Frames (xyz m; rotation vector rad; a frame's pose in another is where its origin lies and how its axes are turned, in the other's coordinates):
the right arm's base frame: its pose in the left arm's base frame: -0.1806 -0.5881 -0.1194 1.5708 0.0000 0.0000
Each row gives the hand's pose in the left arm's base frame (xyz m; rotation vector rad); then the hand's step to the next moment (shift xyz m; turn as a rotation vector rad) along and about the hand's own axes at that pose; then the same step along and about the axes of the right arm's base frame.
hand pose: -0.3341 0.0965 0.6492 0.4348 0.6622 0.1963
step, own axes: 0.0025 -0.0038 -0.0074 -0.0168 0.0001 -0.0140
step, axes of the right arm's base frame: -0.0026 -0.0083 0.0002 -0.0219 -0.0005 0.0006
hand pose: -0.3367 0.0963 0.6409 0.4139 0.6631 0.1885
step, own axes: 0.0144 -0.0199 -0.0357 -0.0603 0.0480 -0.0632
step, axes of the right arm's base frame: -0.0106 -0.0419 0.0025 -0.0885 0.0093 -0.0450
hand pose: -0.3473 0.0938 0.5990 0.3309 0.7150 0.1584
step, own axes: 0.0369 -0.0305 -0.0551 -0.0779 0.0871 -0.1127
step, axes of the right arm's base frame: -0.0082 -0.0723 0.0058 -0.1357 -0.0011 -0.0891
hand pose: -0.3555 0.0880 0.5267 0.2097 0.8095 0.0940
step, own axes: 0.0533 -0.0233 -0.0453 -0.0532 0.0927 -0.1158
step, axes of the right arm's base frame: 0.0038 -0.0733 0.0072 -0.1210 -0.0194 -0.0991
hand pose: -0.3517 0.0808 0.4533 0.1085 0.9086 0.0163
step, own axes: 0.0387 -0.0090 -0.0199 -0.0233 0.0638 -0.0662
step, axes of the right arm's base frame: 0.0078 -0.0435 0.0049 -0.0645 -0.0156 -0.0678
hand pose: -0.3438 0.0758 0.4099 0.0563 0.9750 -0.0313
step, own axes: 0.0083 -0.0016 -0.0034 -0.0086 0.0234 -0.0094
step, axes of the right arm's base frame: 0.0018 -0.0088 0.0014 -0.0114 0.0026 -0.0239
